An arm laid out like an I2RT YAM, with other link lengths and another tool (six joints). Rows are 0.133 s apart.
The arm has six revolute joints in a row. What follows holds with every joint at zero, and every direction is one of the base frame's.
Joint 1 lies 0.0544 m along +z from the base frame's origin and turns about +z.
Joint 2 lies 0.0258 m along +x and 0.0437 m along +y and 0.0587 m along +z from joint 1 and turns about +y.
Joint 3 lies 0.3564 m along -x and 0.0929 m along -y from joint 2 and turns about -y.
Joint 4 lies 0.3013 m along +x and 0.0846 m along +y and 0.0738 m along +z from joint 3 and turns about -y.
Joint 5 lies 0.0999 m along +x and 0.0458 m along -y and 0.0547 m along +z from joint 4 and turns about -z.
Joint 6 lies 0.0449 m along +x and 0.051 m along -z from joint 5 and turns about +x.
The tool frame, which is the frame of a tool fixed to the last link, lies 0.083 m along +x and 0.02 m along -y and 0.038 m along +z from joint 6; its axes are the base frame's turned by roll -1.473, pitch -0.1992 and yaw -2.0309 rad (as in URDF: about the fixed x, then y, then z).
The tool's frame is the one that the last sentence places.
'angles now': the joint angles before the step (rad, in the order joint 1, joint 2, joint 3, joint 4, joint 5, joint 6). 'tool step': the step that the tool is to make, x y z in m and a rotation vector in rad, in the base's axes. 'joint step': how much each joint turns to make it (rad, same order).
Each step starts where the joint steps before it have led.
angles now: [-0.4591 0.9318 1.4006 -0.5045 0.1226 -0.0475]
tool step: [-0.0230 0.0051 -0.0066 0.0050 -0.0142 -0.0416]
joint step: [-0.0003 -0.0599 -0.0392 -0.0120 0.0409 0.0122]
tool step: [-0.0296 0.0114 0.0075 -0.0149 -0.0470 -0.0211]
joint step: [-0.0003 -0.0642 -0.0094 -0.0074 0.0208 0.0077]
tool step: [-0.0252 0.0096 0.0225 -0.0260 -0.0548 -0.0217]
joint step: [0.0009 -0.0244 0.0481 -0.0118 0.0226 -0.0002]
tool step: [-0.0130 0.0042 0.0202 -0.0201 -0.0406 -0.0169]
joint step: [-0.0004 0.0050 0.0513 -0.0006 0.0164 -0.0018]
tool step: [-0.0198 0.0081 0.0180 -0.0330 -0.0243 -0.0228]
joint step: [0.0002 -0.0092 0.0516 -0.0191 0.0200 -0.0226]
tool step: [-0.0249 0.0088 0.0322 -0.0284 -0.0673 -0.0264]
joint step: [-0.0001 0.0136 0.0977 -0.0109 0.0267 -0.0011]
